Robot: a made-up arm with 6 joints.
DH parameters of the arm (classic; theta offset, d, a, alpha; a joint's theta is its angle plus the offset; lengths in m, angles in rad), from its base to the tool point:
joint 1: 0 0.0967 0 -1.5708
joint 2: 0.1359 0 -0.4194 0
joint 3: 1.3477 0 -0.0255 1.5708
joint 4: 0 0.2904 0 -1.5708
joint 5: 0 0 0.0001 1.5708
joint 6: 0 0.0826 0 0
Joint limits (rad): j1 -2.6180..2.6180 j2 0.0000..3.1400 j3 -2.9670..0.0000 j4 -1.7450..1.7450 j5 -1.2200..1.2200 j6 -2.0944..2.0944
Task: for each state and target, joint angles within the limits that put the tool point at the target. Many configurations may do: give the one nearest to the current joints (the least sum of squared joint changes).
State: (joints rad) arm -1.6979 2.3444 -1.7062 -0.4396 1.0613 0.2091
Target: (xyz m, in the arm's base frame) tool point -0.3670 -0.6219 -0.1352
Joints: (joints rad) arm -2.0767 3.0880 -2.4530 -0.5029 0.5156 0.2091
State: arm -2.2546 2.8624 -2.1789 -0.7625 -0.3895 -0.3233
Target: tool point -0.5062 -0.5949 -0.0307
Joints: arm -2.2898 3.1135 -2.7022 -0.7201 -0.2032 -0.3233
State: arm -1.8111 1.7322 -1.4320 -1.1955 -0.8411 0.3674
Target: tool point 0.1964 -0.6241 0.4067
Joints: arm -1.3383 2.2168 -2.0264 -1.1081 -0.6956 0.3674
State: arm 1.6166 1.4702 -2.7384 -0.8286 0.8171 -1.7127
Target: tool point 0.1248 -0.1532 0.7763
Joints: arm 1.9505 0.9005 -2.3832 -0.8662 1.2200 -1.7127
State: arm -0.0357 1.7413 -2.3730 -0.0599 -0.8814 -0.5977
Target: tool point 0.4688 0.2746 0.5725
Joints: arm 0.5130 1.9572 -1.9347 -0.1399 -0.9194 -0.5977
